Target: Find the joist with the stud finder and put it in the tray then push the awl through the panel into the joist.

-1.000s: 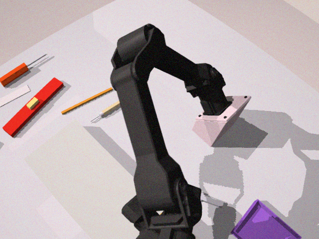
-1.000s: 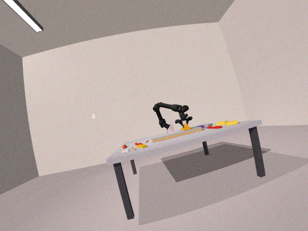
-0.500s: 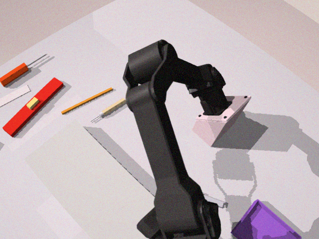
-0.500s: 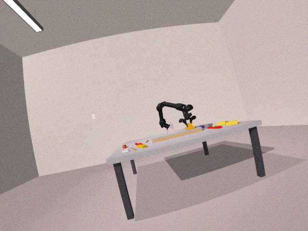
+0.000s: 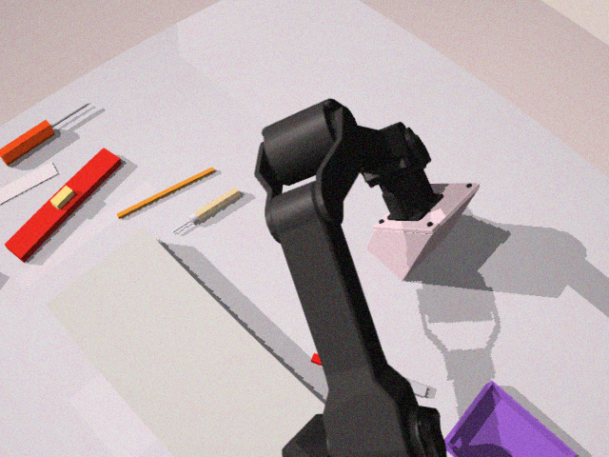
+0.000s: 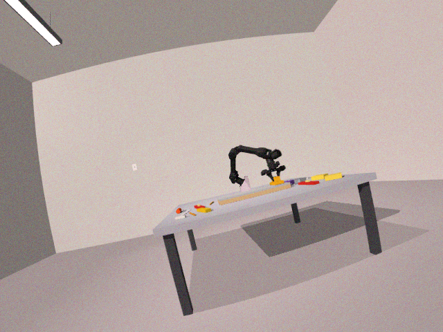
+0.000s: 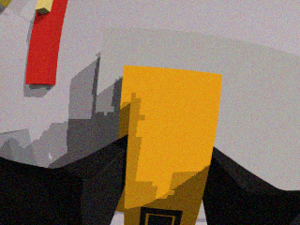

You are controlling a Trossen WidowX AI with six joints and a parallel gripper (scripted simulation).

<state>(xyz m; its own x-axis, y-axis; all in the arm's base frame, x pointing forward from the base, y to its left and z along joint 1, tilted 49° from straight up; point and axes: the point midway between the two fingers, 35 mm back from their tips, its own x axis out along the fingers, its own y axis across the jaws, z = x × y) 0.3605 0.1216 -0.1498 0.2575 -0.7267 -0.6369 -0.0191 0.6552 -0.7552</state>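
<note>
The purple tray is 23 cm behind my gripper tip, 14 cm to the left of it and 5 cm below it. Also, from my gripper tip: awl: 17 cm behind, 43 cm to the right, 6 cm below; then orange-handled screwdriver: 10 cm behind, 75 cm to the right, 5 cm below; then yellow stud finder: 2 cm behind, 2 cm above.
</note>
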